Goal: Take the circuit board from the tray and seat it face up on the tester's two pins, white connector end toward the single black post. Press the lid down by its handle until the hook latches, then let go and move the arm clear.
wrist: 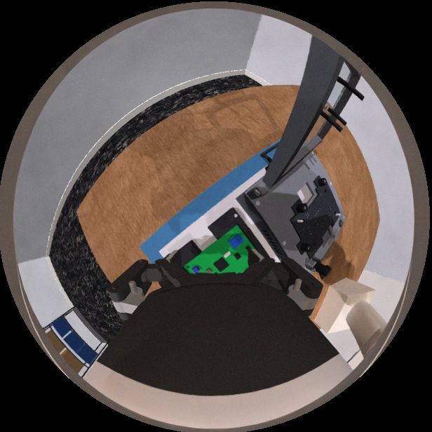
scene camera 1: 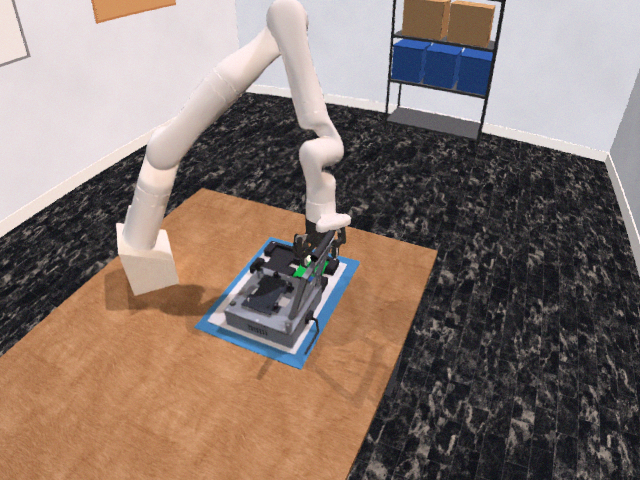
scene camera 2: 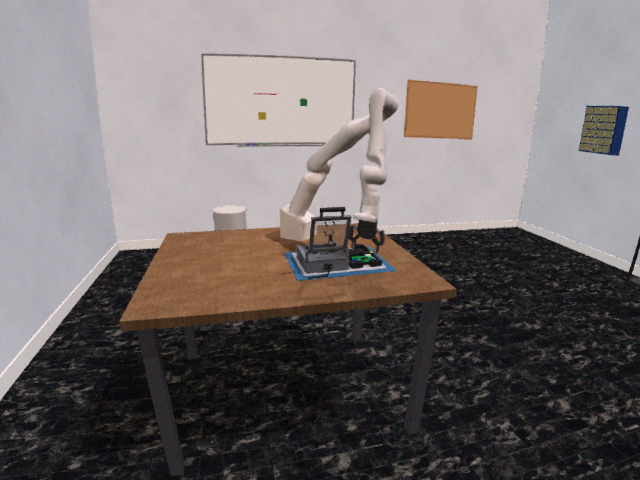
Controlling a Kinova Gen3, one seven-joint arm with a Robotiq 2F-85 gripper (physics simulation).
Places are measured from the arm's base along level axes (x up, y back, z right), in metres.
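Pixels of known places: gripper, fingertip midpoint: [scene camera 2: 364, 252]; arm's base at its link origin: [scene camera 1: 139, 241] [scene camera 2: 296, 211].
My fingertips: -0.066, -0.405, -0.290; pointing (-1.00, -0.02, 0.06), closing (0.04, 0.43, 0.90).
For each thing: its top centre in the pictures, then the offset to it from my fingertips, as dx, dy, dz. Level surfaces: height alone.
- green circuit board at its top centre: [scene camera 1: 310, 268] [scene camera 2: 362, 257] -0.033, +0.028, +0.004
- black handle at its top centre: [scene camera 1: 323, 242] [scene camera 2: 332, 207] +0.215, -0.115, +0.146
- blue mat at its surface level: dx -0.059
- wooden table at its surface level: dx -0.061
The green circuit board [scene camera 1: 303, 270] [scene camera 2: 361, 259] [wrist: 220, 252] lies face up in the black tray [wrist: 223, 223]; its white connector [scene camera 1: 308, 259] shows in scene camera 1. My gripper [scene camera 1: 318, 253] [scene camera 2: 366, 249] [wrist: 214, 257] is open and empty, pointing down low over the board, its fingers spread to both sides; the wrist view hides the board's near part. The grey tester [scene camera 1: 258, 329] [scene camera 2: 323, 262] [wrist: 280, 206] stands beside the tray. Its lid [scene camera 2: 312, 235] [wrist: 305, 110] stands upright, with the black handle [scene camera 2: 332, 209] on top. Two small pins and several black posts show on the tester's dark plate [wrist: 315, 225].
Tester and tray stand on a white and blue mat [scene camera 1: 248, 344] [scene camera 2: 302, 275] [wrist: 185, 222] on the wooden table [scene camera 1: 129, 387] [scene camera 2: 222, 279] [wrist: 175, 160]. The raised lid rises close beside my gripper. A short black cable [scene camera 1: 316, 330] lies by the tester. The arm's white base [scene camera 1: 148, 263] [scene camera 2: 294, 225] is at the table's rear.
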